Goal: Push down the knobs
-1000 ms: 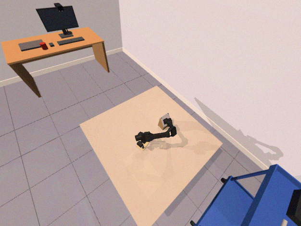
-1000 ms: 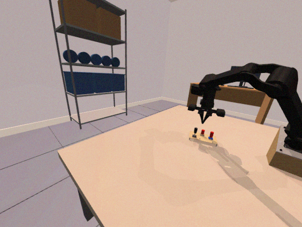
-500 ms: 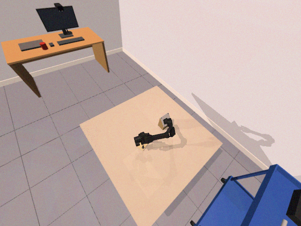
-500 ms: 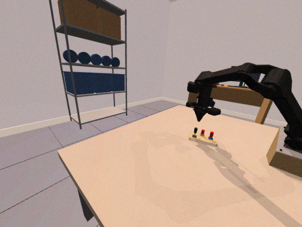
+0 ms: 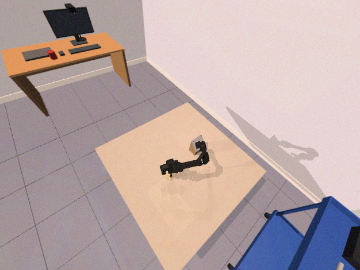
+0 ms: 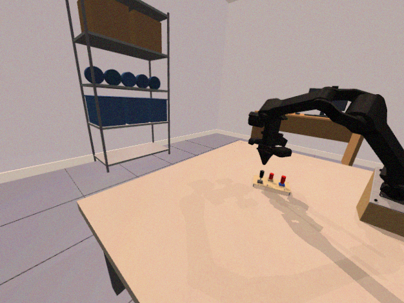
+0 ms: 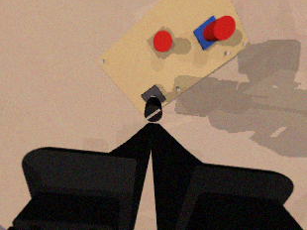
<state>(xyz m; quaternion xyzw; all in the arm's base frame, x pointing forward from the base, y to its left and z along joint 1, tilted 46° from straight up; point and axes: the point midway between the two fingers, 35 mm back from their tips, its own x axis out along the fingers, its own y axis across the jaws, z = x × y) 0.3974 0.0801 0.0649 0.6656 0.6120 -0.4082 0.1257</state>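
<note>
Right now the dark square part is 60 mm below my gripper tip. From my gripper tip the other things lie so: red knob 80 mm behind, 50 mm to the right, 60 mm below.
</note>
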